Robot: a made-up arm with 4 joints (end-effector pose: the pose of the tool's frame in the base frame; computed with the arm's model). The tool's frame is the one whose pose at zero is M. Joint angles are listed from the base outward.
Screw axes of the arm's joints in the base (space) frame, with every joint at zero. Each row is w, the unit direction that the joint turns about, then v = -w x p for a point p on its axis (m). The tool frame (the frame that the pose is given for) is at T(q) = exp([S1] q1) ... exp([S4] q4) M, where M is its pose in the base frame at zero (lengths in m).
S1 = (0, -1, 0, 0.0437, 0, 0)
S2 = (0, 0, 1, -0.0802, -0.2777, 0)
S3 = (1, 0, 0, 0, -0.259, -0.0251)
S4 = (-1, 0, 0, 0, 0.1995, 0.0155)
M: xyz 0.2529 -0.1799 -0.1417 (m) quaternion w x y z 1 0 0 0
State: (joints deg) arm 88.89 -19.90 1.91 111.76
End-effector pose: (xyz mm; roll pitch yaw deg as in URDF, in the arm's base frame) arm 85.7 129.9 369.5 -23.11 -70.07 -86.94
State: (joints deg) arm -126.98 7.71 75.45 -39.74
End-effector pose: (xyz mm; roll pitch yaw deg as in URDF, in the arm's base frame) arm -544.3 -8.1 149.5 -74.91 52.34 167.32
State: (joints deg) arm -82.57 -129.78 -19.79 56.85
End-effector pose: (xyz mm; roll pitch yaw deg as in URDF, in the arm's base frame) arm 11.0 -142.7 -349.7 -157.01 -39.38 -96.15
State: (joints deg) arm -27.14 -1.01 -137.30 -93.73
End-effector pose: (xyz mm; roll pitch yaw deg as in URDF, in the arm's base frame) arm 151.3 -28.8 -217.5 -44.09 27.14 -1.13
